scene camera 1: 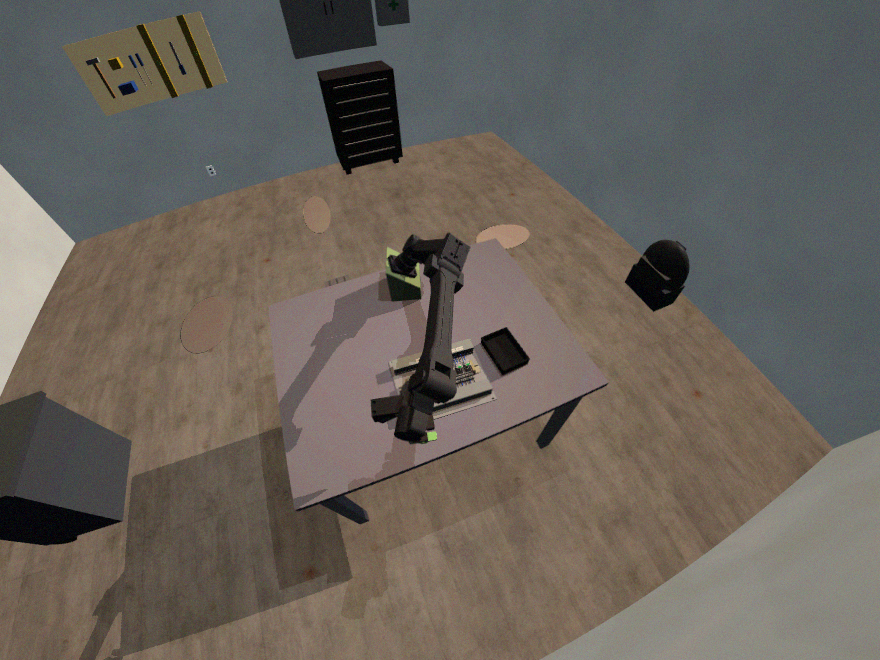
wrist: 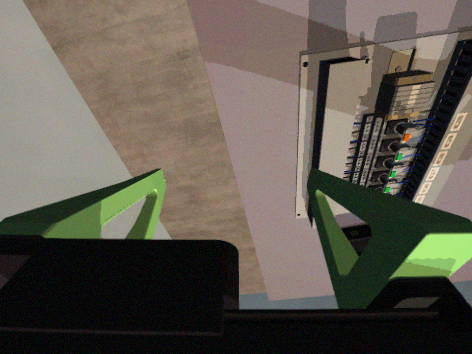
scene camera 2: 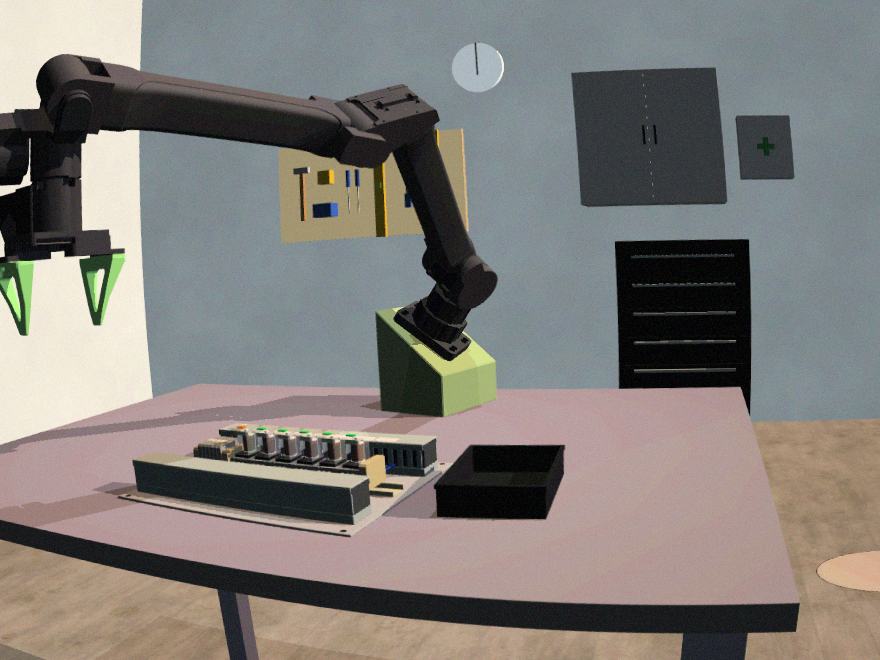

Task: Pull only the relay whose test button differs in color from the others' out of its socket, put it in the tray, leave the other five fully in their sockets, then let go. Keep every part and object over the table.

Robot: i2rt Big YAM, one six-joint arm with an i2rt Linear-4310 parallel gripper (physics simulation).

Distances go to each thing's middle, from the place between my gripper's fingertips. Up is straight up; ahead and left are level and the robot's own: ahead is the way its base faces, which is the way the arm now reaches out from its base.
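Panel (scene camera 2: 380, 505): my hand is 11 cm to the right of it, 23 cm beyond it and 21 cm above it.
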